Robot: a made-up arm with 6 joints. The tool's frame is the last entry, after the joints.
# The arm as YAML. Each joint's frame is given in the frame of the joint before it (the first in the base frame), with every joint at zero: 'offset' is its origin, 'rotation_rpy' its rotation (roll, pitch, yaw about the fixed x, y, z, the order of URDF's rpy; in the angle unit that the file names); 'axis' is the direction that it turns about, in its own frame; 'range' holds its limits. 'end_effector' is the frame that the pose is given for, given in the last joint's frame.
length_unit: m
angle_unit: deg
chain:
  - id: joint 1
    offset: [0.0, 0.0, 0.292]
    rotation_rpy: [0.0, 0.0, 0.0]
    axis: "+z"
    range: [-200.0, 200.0]
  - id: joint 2
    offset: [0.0, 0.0, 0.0]
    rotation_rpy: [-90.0, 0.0, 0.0]
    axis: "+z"
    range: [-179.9, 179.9]
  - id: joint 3
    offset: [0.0, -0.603, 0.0]
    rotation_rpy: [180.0, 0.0, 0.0]
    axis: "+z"
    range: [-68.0, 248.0]
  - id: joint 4
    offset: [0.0, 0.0, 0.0]
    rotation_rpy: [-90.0, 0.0, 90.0]
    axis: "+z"
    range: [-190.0, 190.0]
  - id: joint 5
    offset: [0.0, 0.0, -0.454]
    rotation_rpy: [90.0, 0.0, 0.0]
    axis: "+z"
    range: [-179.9, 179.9]
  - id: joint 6
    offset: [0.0, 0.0, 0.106]
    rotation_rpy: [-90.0, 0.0, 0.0]
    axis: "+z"
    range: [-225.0, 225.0]
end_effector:
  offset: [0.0, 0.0, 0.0]
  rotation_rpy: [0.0, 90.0, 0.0]
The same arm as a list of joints. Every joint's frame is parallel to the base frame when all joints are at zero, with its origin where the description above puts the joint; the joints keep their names.
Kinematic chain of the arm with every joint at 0, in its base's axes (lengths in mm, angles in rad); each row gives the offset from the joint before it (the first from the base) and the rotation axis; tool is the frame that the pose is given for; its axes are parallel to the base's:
joint 1: xyz 0 0 292 axis +z
joint 2: xyz 0 0 0 axis +y
joint 3: xyz 0 0 603 axis -y
joint 4: xyz 0 0 0 axis -x
joint 5: xyz 454 0 0 axis -y
joint 6: xyz 0 -106 0 axis -x
tool: xyz 0 0 0
Joint limits (rad, base to tool): -3.4907..3.4907 -3.1398..3.1398 -1.1868..4.3284 -3.3161..3.3161 -3.1398..3.1398 -3.927..3.927

